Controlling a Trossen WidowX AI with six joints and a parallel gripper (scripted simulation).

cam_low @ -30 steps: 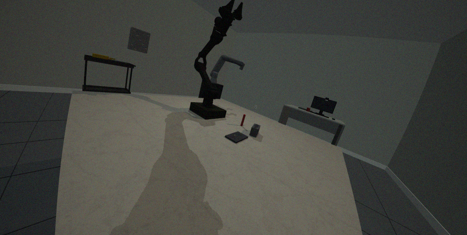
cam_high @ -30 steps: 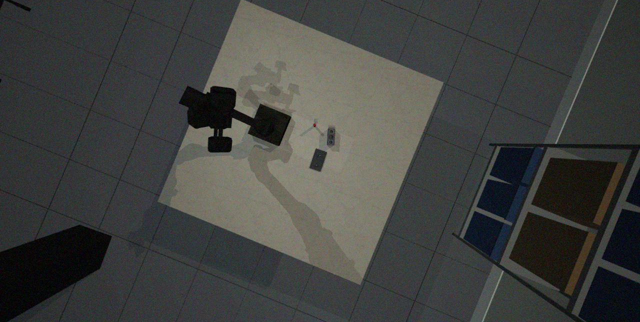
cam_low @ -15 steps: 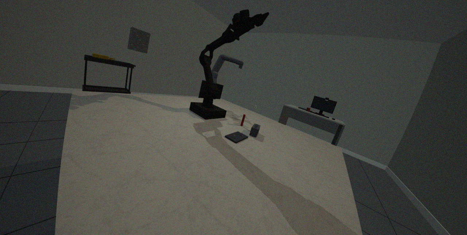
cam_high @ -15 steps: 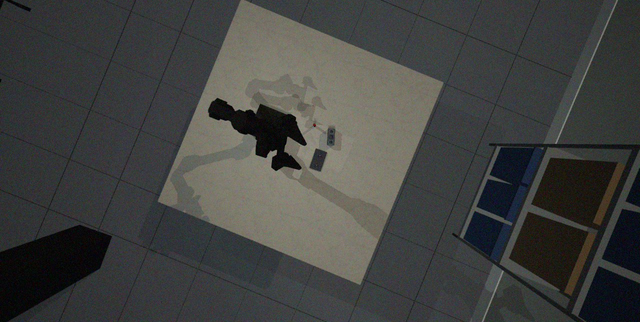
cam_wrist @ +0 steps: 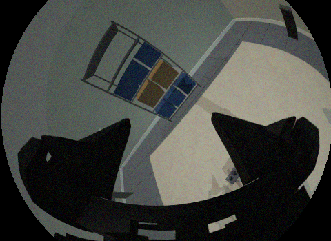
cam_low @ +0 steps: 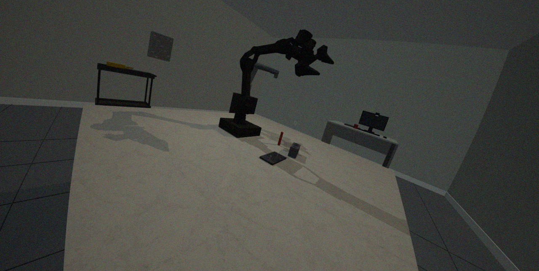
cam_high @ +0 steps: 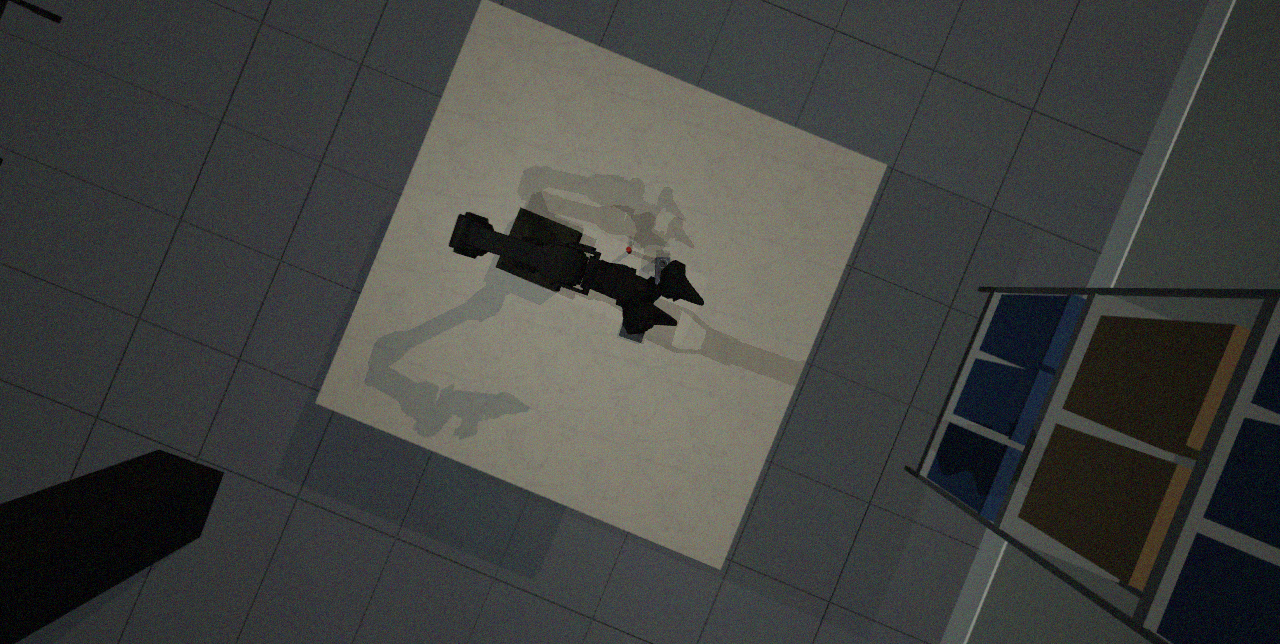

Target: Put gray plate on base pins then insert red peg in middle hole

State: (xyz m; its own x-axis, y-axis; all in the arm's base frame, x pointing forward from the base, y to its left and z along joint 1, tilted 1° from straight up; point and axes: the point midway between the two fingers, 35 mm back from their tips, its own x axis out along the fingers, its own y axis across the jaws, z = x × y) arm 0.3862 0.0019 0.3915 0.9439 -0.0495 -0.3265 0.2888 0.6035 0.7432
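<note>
The gray plate is 6 cm behind my gripper tip, 7 cm to the left of it and 40 cm below it. Round my gripper tip: red peg 17 cm behind, 10 cm to the left, 40 cm below; then dark base 8 cm behind, 8 cm to the right, 43 cm below.
</note>
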